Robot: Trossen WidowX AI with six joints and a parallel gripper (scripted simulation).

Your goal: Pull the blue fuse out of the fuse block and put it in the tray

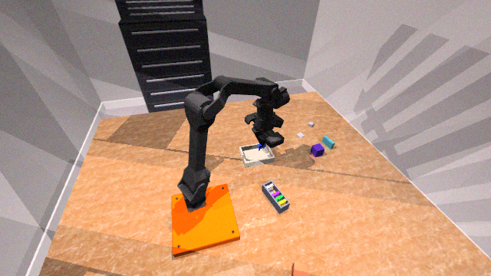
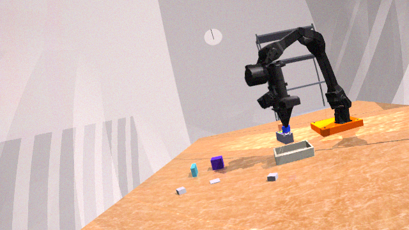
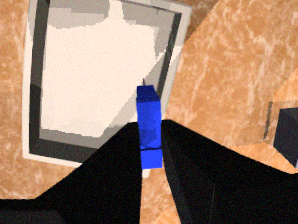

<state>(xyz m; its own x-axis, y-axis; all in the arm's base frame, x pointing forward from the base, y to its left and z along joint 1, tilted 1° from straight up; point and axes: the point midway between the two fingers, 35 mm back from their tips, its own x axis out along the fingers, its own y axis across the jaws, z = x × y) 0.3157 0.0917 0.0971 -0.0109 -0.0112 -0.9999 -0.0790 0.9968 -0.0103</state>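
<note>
Right now the pale tray is 3 cm to the left of my gripper tip and 10 cm below it. Round my gripper tip: purple cube 26 cm ahead, 7 cm to the right, 8 cm below; blue fuse 1 cm below.
</note>
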